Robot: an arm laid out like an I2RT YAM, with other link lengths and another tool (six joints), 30 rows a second.
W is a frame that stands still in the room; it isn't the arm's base.
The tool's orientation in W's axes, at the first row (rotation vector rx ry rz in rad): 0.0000 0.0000 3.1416
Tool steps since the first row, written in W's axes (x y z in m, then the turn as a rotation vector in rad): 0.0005 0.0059 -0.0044 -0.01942 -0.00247 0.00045; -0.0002 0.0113 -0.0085 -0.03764 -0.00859 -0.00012; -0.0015 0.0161 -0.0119 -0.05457 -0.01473 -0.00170; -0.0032 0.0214 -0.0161 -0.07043 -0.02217 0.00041; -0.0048 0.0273 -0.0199 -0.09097 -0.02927 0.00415; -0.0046 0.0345 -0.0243 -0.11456 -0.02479 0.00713; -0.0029 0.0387 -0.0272 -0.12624 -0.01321 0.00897; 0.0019 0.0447 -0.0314 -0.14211 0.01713 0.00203; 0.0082 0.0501 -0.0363 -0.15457 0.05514 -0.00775
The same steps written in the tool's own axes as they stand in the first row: -0.0005 -0.0059 -0.0044 0.01942 0.00247 0.00045; 0.0002 -0.0113 -0.0085 0.03764 0.00859 -0.00012; 0.0015 -0.0161 -0.0119 0.05457 0.01473 -0.00170; 0.0032 -0.0214 -0.0161 0.07043 0.02217 0.00041; 0.0048 -0.0273 -0.0199 0.09097 0.02927 0.00415; 0.0046 -0.0345 -0.0243 0.11456 0.02479 0.00713; 0.0029 -0.0387 -0.0272 0.12624 0.01321 0.00897; -0.0019 -0.0447 -0.0314 0.14211 -0.01713 0.00203; -0.0082 -0.0501 -0.0363 0.15457 -0.05514 -0.00775
